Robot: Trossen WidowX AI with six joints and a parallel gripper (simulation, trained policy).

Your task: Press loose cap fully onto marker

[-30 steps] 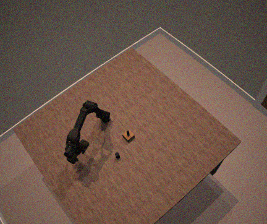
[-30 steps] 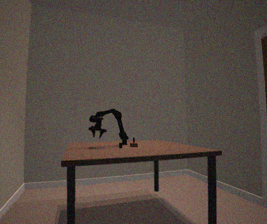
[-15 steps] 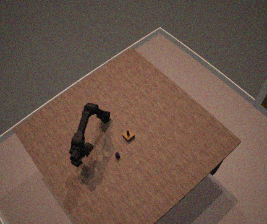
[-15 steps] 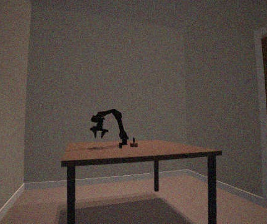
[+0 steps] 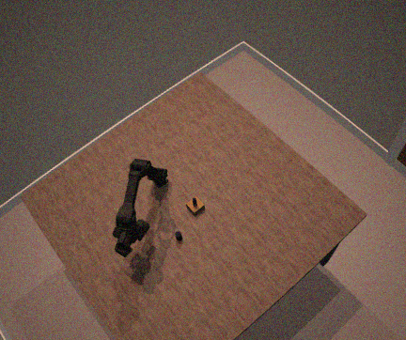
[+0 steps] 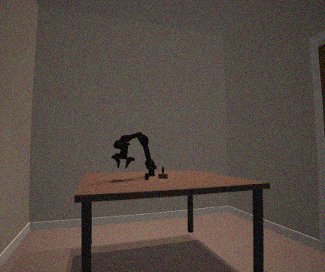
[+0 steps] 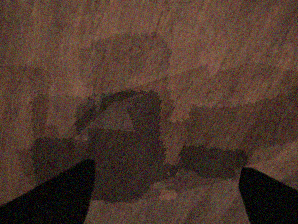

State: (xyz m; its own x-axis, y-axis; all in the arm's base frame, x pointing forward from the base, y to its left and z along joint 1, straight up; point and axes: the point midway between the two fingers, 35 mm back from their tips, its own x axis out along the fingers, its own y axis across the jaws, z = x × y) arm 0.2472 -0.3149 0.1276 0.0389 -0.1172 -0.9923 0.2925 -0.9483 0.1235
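My gripper tip is 200 mm to the right of the dark marker cap, 70 mm short of it and 70 mm above it. Also, from my gripper tip: holder block: 360 mm to the left, 70 mm below, 10 mm behind.
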